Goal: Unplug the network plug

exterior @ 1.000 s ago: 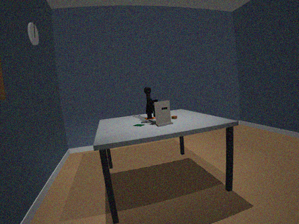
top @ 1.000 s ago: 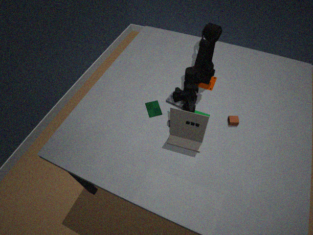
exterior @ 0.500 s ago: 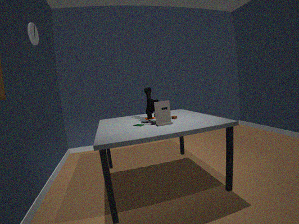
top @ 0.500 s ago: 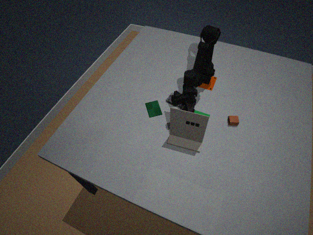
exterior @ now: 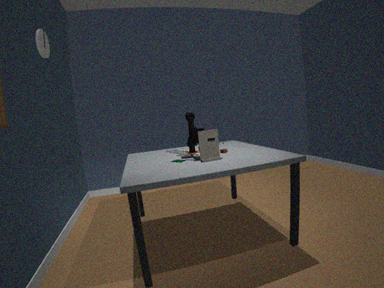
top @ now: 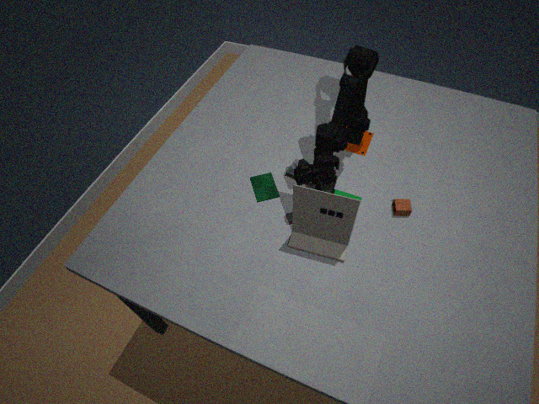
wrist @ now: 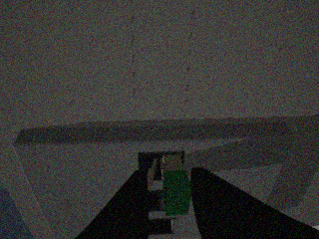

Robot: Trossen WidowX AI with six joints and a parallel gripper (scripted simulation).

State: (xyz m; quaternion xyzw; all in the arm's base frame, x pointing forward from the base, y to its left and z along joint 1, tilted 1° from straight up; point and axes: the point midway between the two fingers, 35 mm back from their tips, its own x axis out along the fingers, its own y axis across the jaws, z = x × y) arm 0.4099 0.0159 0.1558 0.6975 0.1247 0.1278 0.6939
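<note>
The upright grey panel lies 50 mm below my gripper tip, 20 mm ahead of it and 10 mm to the left of it. Round my gripper tip: green square (160 mm below, 120 mm behind, 20 mm to the left); then flat grey piece (210 mm behind, 150 mm below, 140 mm to the right); then orange block (200 mm to the left, 180 mm behind, 140 mm below).
</note>
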